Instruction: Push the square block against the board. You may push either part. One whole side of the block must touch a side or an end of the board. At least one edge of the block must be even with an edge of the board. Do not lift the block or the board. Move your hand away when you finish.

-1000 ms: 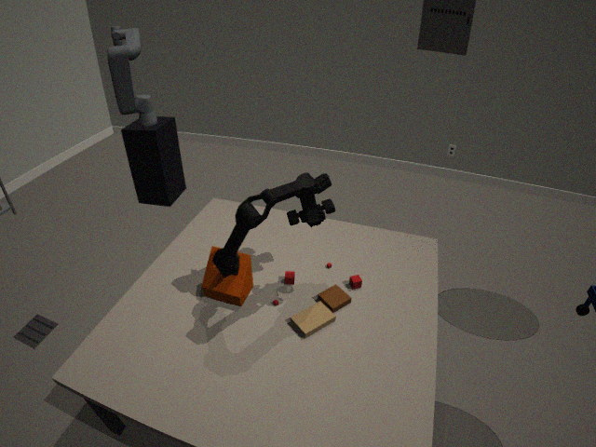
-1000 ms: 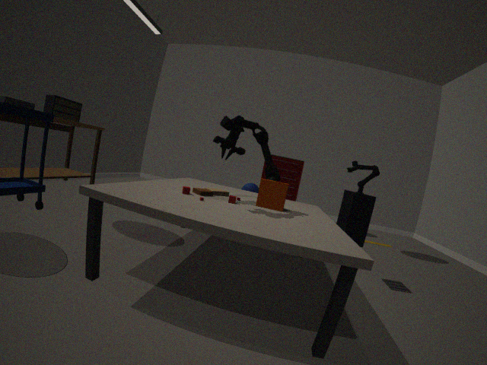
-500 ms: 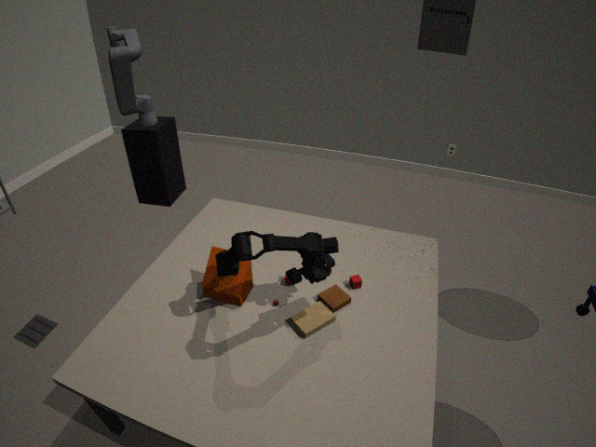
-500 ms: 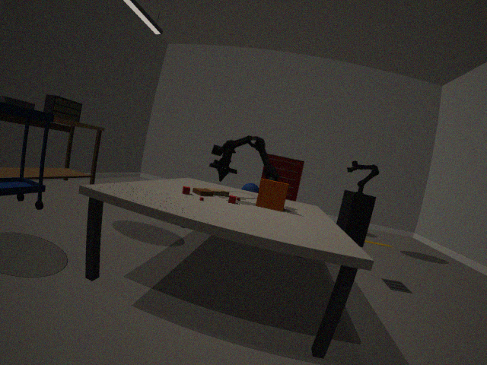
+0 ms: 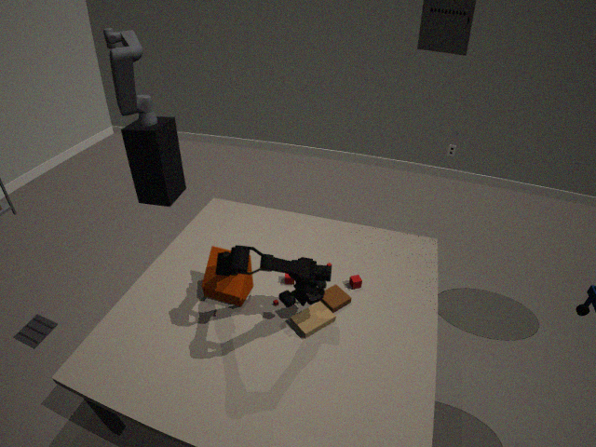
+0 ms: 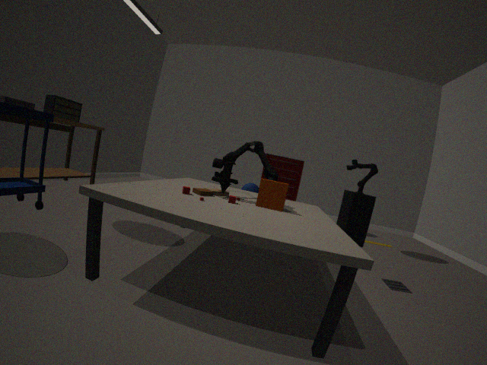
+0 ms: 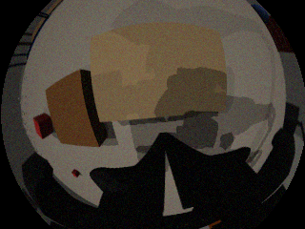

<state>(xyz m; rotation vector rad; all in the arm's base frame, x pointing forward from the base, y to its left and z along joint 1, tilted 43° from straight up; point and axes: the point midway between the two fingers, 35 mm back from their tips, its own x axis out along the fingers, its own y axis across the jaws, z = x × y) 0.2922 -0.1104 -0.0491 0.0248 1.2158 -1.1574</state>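
Right now my gripper tip is 50 mm short of the tan board, 50 mm to the left of it and 10 mm above it. From my gripper tip the other things lie so: brown square block 120 mm ahead, 70 mm to the left, 10 mm below.
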